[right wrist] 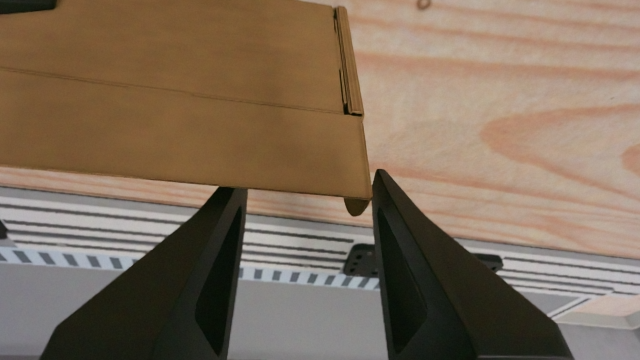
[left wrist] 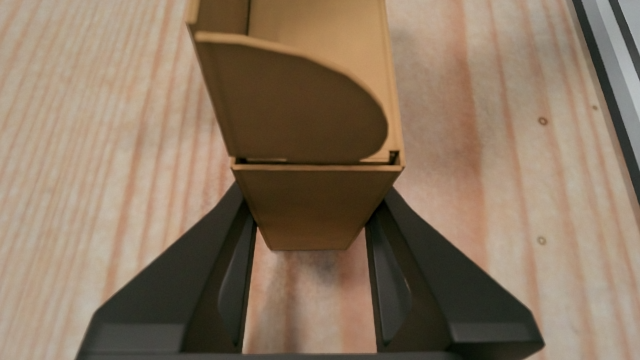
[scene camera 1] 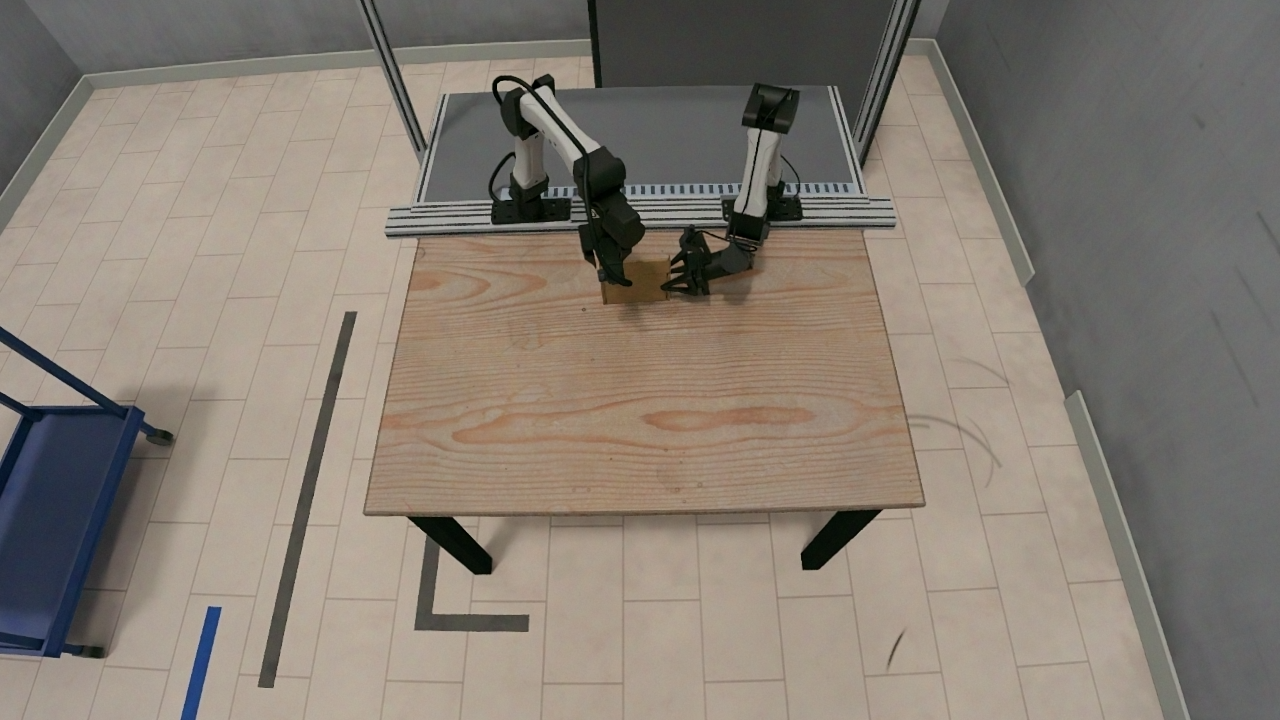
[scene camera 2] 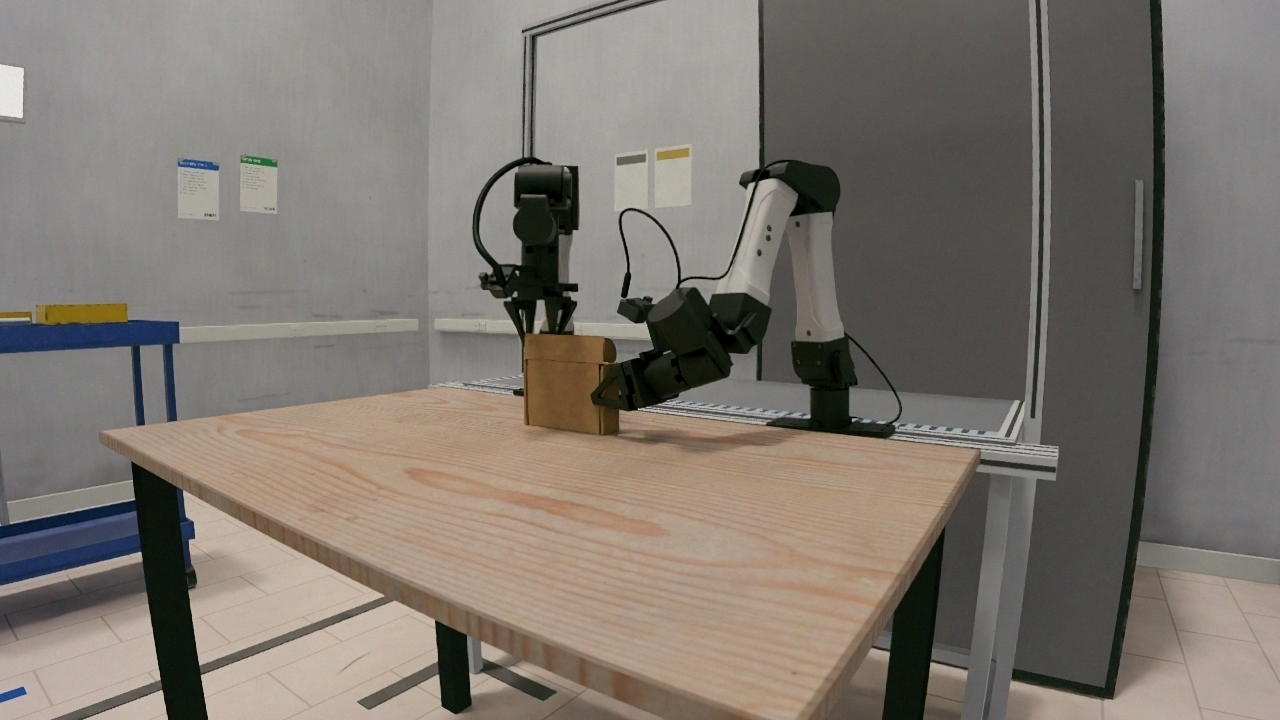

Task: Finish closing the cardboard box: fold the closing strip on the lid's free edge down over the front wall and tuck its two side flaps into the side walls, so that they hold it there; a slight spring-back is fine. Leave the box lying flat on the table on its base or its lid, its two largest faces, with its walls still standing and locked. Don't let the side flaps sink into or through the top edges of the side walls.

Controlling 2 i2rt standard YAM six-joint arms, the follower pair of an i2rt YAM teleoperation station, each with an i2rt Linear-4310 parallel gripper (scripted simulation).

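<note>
Scene camera 2 gives me my right gripper (scene camera 2: 540, 347), my left gripper (scene camera 2: 600, 397) and a closing strip (scene camera 2: 562, 340). In scene camera 1 there's my left gripper (scene camera 1: 660, 280). The left wrist view has that left gripper (left wrist: 312, 174) too, plus a rounded side flap (left wrist: 274, 101), and in the right wrist view I see my right gripper (right wrist: 310, 178) and the closing strip (right wrist: 135, 143).
</note>
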